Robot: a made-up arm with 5 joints.
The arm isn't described. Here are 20 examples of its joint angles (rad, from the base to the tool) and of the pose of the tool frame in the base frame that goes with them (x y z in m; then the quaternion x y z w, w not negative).
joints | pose
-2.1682 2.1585 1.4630 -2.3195 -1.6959 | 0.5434 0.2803 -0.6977 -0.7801 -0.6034 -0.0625 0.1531
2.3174 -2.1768 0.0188 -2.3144 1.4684 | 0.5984 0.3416 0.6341 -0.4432 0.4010 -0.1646 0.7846
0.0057 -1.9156 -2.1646 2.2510 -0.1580 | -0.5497 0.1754 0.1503 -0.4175 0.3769 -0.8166 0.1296
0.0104 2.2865 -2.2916 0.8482 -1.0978 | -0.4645 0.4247 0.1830 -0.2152 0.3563 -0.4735 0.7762
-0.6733 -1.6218 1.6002 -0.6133 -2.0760 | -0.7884 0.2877 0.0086 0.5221 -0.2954 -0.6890 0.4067
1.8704 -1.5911 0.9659 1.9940 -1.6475 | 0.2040 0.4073 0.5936 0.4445 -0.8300 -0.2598 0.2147
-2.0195 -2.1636 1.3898 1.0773 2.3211 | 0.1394 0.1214 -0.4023 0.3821 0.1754 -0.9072 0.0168
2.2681 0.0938 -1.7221 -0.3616 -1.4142 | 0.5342 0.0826 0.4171 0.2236 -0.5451 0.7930 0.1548
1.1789 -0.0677 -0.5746 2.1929 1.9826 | -0.2047 0.3431 0.5767 -0.9398 -0.2853 0.0073 0.1879
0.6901 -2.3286 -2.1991 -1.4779 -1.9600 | -0.6611 0.5152 0.5994 0.0032 -0.4355 -0.1112 0.8933
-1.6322 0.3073 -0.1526 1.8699 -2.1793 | 0.0722 0.3811 -0.4930 -0.0984 0.0670 -0.9128 0.3908
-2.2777 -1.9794 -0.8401 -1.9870 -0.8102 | 0.5353 0.1605 -0.6559 -0.9511 -0.2602 -0.1650 0.0221
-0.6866 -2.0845 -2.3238 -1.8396 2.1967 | -0.7899 0.3846 -0.3747 0.8098 -0.3451 -0.3596 0.3097
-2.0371 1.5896 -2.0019 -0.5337 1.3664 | 0.1503 0.2293 -0.7334 -0.4769 -0.8228 0.2824 0.1255
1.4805 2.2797 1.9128 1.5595 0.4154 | -0.0635 0.2629 0.5453 0.9491 0.3119 0.0387 0.0179
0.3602 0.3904 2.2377 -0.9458 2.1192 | -0.7625 0.6096 0.2955 0.4398 -0.6342 -0.4995 0.3936
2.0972 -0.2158 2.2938 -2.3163 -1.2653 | 0.5047 0.3657 0.8133 0.4456 0.2580 0.2612 0.8165
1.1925 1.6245 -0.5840 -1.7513 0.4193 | -0.2961 0.4249 0.8730 -0.0978 -0.2238 0.6574 0.7128
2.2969 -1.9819 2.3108 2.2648 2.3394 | 0.4122 0.1244 0.4821 -0.6248 -0.4428 0.5910 0.2535
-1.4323 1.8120 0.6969 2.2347 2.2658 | -0.2457 0.4011 -0.4959 0.2147 -0.1720 -0.1298 0.9526
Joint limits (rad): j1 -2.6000..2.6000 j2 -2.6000..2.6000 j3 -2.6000..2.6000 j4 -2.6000..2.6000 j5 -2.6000..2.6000
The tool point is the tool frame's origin. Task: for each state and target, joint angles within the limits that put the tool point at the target. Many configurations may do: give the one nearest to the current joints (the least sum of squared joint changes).
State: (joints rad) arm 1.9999 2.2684 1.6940 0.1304 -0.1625
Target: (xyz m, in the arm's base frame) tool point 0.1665 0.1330 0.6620
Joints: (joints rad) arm 2.0634 2.2021 1.6652 0.2309 -0.1861
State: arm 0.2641 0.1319 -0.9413 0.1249 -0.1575
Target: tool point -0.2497 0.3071 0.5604
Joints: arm 0.6079 0.1005 -1.1394 0.8891 -0.6312
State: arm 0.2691 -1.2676 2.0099 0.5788 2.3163
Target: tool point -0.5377 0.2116 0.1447
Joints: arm -0.3569 -1.5391 1.8394 0.8999 2.4388
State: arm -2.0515 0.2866 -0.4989 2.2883 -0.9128
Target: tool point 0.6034 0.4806 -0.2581
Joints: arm -2.6000 0.4437 -0.4324 2.6000 -1.0973
